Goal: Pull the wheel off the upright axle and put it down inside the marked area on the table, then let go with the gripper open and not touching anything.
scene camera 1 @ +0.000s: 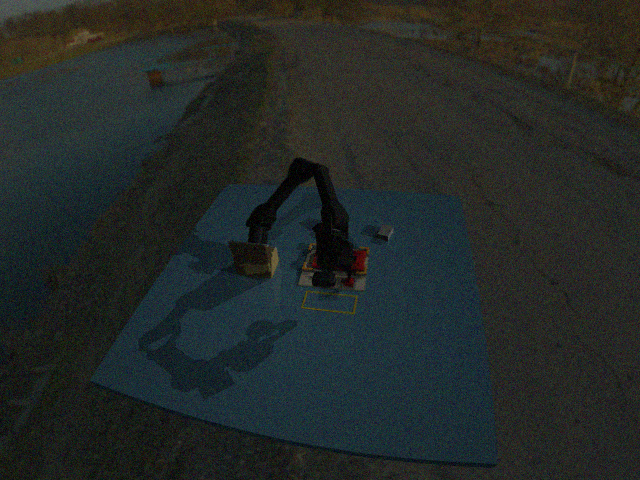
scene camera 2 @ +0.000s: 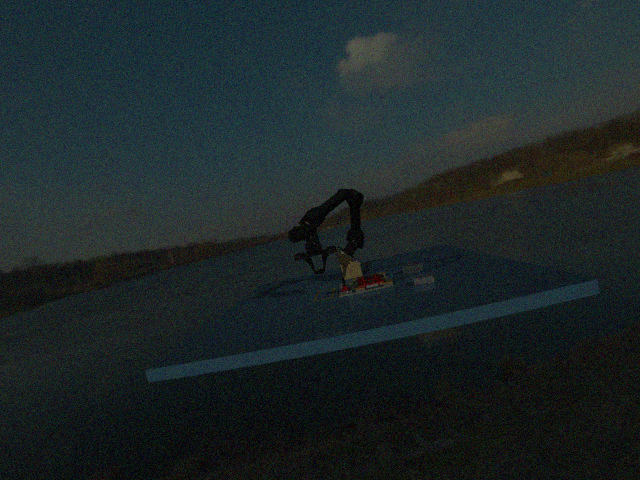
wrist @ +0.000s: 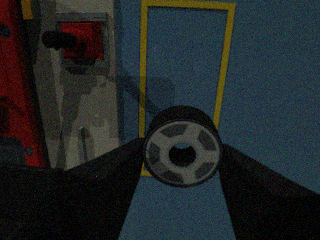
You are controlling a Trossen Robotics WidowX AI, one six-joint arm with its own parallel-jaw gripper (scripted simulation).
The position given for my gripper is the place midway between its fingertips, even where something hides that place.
My gripper [scene camera 1: 328,282] holds a wheel. Also in view: an axle [wrist: 80,40].
My gripper shows as well in the wrist view [wrist: 181,148].
